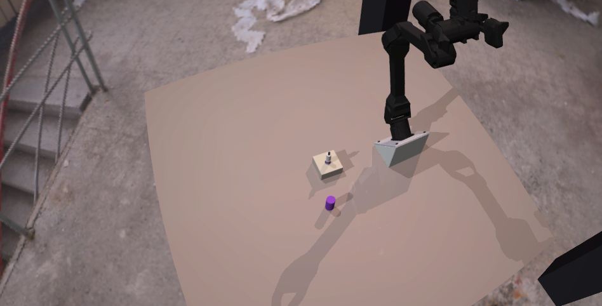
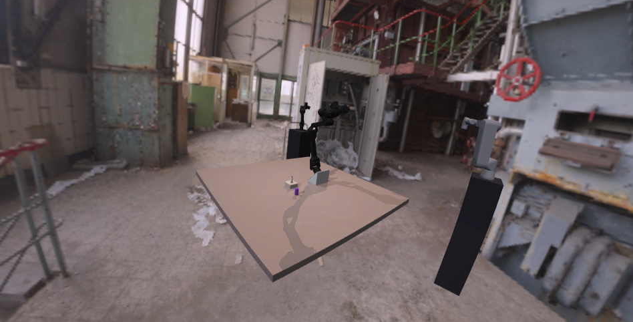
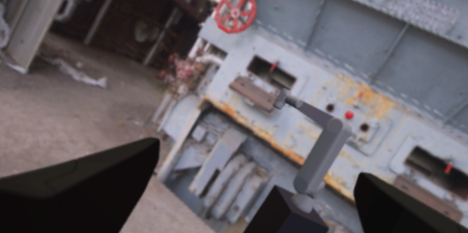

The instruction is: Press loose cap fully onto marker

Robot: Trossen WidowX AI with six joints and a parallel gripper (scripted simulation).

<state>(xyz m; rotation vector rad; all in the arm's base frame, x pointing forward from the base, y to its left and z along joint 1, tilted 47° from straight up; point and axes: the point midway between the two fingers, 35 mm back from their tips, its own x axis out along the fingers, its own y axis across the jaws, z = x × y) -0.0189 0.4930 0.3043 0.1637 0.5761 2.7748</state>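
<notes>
Now: gripper tip 620 mm above the purple cap, 420 mm short of it and 50 mm to the left of it.
</notes>
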